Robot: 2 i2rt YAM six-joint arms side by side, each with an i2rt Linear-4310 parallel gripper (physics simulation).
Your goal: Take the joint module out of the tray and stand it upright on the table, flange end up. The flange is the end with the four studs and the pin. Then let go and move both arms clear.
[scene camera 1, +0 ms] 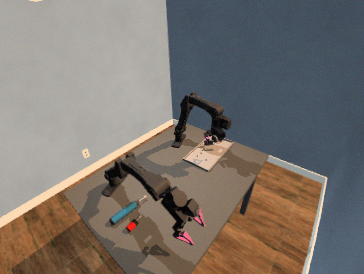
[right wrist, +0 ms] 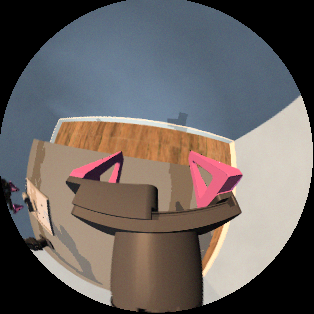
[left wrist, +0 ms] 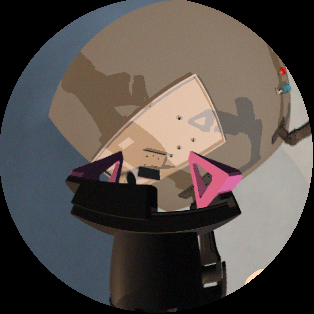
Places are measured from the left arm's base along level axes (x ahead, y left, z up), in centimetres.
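Pixels of known places: left gripper, fingertip midpoint: (scene camera 1: 213, 143) (left wrist: 155, 154); right gripper, fingertip midpoint: (scene camera 1: 198, 235) (right wrist: 155, 154); left arm's base, link origin: (scene camera 1: 179, 140); right arm's base, link origin: (scene camera 1: 114, 184) (left wrist: 278, 129).
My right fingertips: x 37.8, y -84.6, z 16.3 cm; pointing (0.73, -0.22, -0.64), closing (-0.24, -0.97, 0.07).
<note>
Ahead of a thing's pixels: the offset from my right fingertips to its middle. "spot": to the spot under its first point. Level surfaces: height alone.
The tray @[dx -9.4, dy +77.4, dz -15.5 cm] (scene camera 1: 216, 159) (left wrist: 195, 100) (right wrist: 43, 204) lies on the table @[dz -16.3 cm] (scene camera 1: 210, 187) under the left arm. A dark block @[dx -10.9, dy +80.6, dz -13.1 cm] (left wrist: 149, 173), apparently the joint module, shows low between the left fingers in the left wrist view, partly hidden by the gripper; its flange end cannot be made out. My left gripper (scene camera 1: 212, 140) (left wrist: 155, 154) (right wrist: 20, 198) is open and empty above the tray, over the end where the dark block is. My right gripper (scene camera 1: 198, 234) (right wrist: 155, 154) is open and empty, above the table's near right edge in the scene view.
A pale plate with small holes @[spot: dx -11.9, dy +79.2, dz -14.8 cm] (left wrist: 156, 159) lies beside the dark block. Several small dark fasteners, one of them a screw-like piece @[dx -9.8, dy +65.5, dz -15.7 cm] (left wrist: 179, 117), are in the tray. A teal screwdriver-like tool @[dx -42.1, dy +10.4, dz -14.3 cm] (scene camera 1: 125, 212) and a red-ended tool @[dx -35.0, dy +4.0, dz -14.6 cm] (scene camera 1: 131, 226) lie near the right arm.
</note>
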